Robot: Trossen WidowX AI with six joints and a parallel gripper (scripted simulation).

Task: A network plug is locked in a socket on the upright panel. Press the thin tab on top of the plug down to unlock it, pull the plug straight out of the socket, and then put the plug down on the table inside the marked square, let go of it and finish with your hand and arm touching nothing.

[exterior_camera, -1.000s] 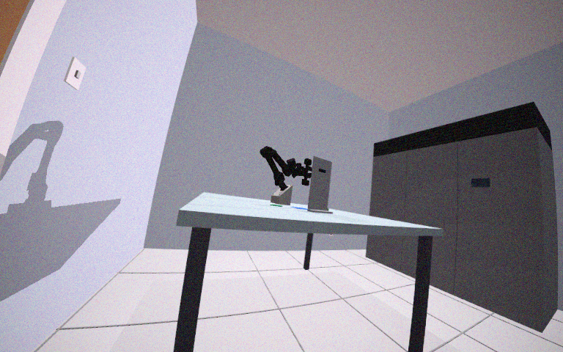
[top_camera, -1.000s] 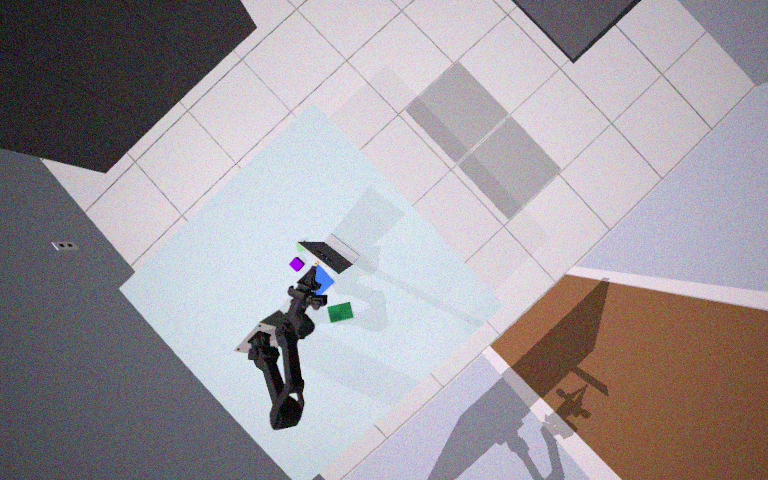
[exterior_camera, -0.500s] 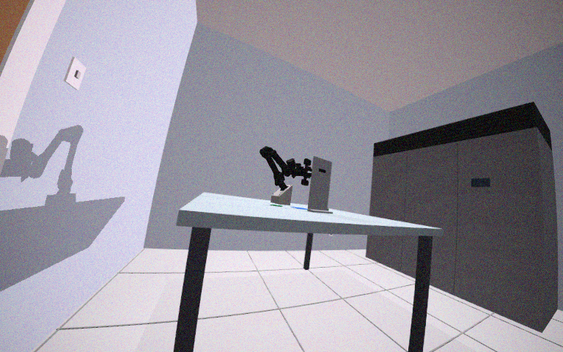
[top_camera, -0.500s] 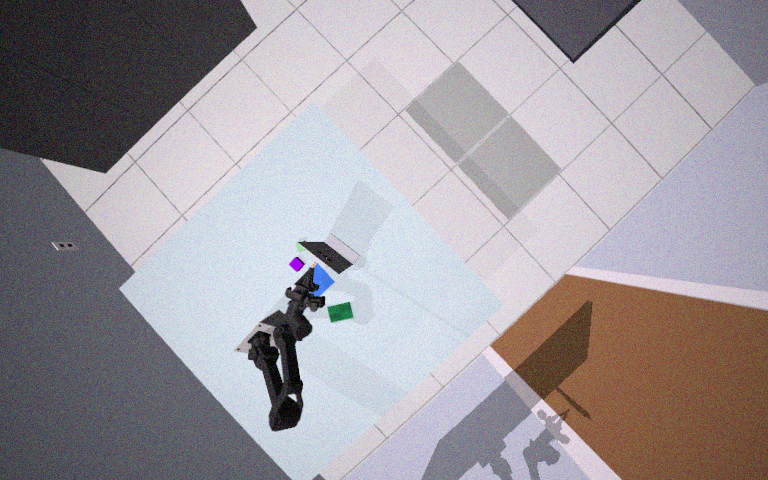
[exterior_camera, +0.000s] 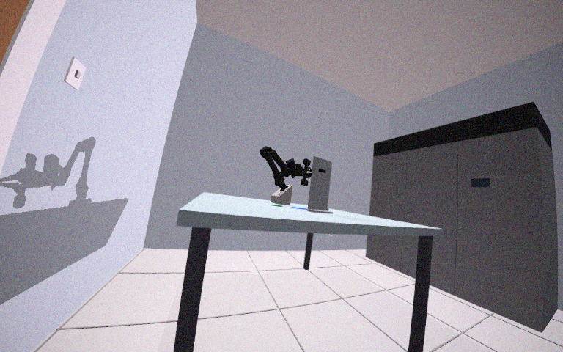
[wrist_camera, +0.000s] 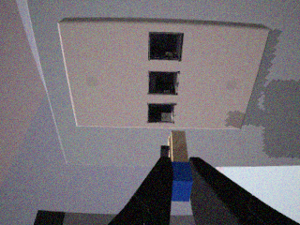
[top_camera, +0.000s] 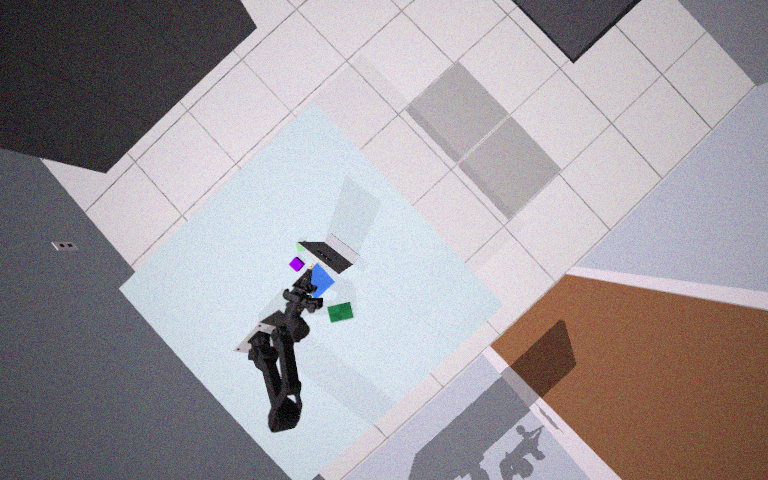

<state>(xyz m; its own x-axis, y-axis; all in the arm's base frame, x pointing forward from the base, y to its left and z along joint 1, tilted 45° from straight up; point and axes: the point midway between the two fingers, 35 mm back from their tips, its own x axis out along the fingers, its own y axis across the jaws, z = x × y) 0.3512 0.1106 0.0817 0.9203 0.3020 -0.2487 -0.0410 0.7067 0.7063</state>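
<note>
Right now the blue marked square is 260 mm below my gripper tip, 100 mm behind it and 20 mm to the right of it. Round my gripper tip: light green cube (240 mm below, 140 mm to the left, 30 mm behind); purple cube (240 mm below, 100 mm behind, 90 mm to the left); grey upright panel (100 mm below, 70 mm ahead).
</note>
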